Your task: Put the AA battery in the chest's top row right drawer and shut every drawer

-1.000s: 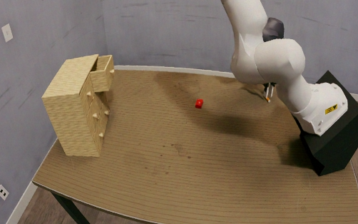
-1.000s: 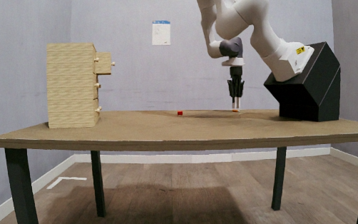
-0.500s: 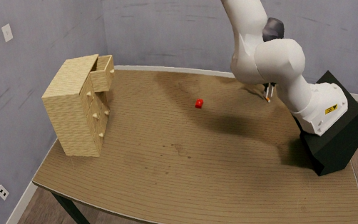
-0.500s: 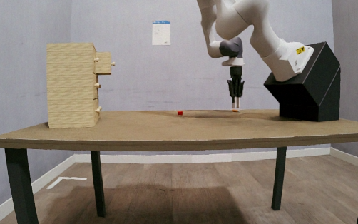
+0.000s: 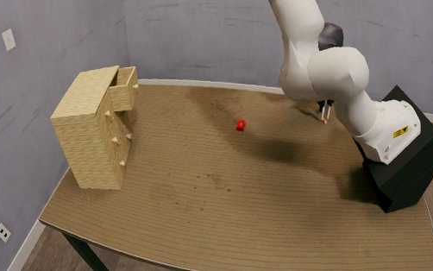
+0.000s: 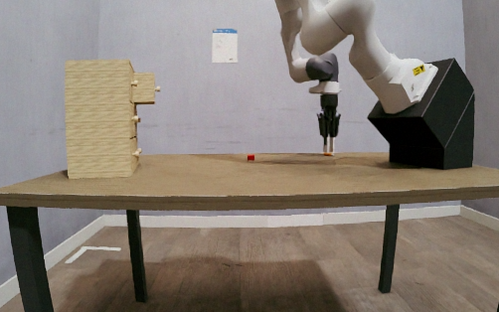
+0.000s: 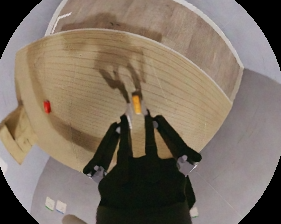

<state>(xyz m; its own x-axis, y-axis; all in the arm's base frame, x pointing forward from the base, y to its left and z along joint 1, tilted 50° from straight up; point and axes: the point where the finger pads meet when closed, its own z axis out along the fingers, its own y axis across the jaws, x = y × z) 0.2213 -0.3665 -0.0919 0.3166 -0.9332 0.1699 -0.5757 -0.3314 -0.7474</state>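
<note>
The AA battery is 4 cm below my hand. The rest, counted from my hand: small red block (34 cm ahead, 9 cm to the left, 4 cm below).
</note>
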